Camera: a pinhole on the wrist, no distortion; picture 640 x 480 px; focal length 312.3 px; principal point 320.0 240.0 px. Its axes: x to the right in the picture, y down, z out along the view. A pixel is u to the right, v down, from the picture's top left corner.
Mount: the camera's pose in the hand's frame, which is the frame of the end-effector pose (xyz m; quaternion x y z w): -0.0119 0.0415 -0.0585 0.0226 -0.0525 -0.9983 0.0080
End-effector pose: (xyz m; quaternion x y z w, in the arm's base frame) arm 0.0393 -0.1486 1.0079 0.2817 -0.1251 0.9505 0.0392
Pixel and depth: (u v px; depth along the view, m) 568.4 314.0 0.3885
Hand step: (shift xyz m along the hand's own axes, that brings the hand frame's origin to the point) -0.3372 -0.0151 0.3235
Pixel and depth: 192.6 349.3 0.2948
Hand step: 0.0961 -0.0281 0.2506
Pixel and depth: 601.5 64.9 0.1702
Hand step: -0.1743 0.1514 0.0938
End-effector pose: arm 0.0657 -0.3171 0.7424 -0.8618 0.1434 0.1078 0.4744
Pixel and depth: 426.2 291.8 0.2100
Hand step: -0.0924 0.0275 0.1506
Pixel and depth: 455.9 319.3 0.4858
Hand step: -0.2437 -0.0343 0.4277
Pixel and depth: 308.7 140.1 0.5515
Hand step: -0.0197 0.2749 0.4717
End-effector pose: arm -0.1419 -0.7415 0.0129 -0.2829 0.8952 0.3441 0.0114
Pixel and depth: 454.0 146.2 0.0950
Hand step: -0.0574 0.0790 0.0311
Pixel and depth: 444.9 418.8 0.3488
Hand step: -0.1646 -0.1232 0.3028
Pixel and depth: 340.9 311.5 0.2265
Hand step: -0.0367 0.0133 0.1713
